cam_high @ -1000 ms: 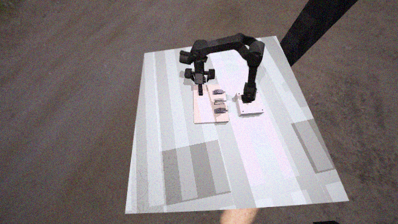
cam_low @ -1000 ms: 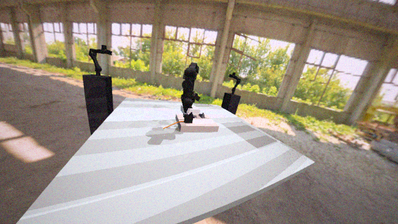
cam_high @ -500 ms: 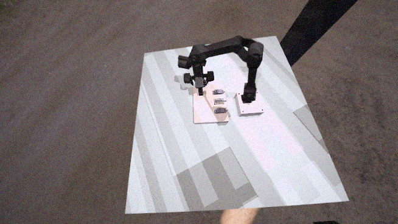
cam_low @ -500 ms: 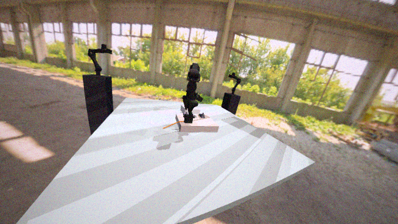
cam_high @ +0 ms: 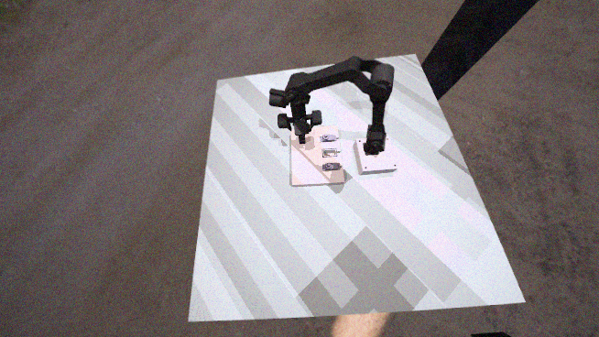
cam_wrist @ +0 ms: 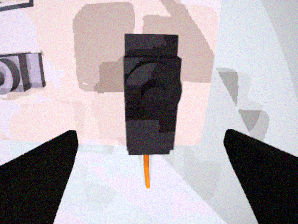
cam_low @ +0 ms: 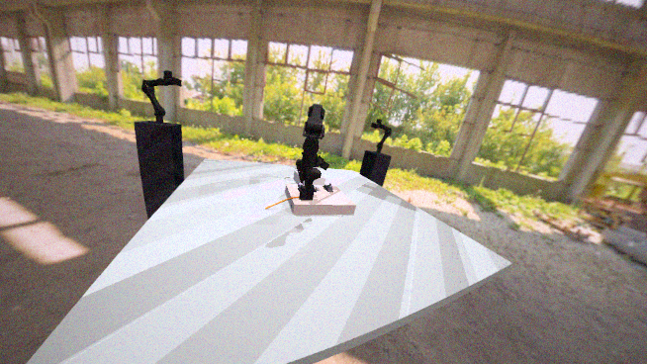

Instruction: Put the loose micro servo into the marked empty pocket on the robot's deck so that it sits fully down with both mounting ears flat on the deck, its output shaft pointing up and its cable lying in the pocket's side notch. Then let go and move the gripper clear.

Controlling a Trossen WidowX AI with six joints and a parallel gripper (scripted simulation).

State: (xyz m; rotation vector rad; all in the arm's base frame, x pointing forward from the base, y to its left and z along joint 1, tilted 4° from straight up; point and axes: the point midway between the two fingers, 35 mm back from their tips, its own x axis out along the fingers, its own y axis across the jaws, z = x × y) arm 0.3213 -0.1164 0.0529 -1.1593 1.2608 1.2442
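Right now my gripper tip is 100 mm to the right of the deck, 80 mm above it and 20 mm past it.
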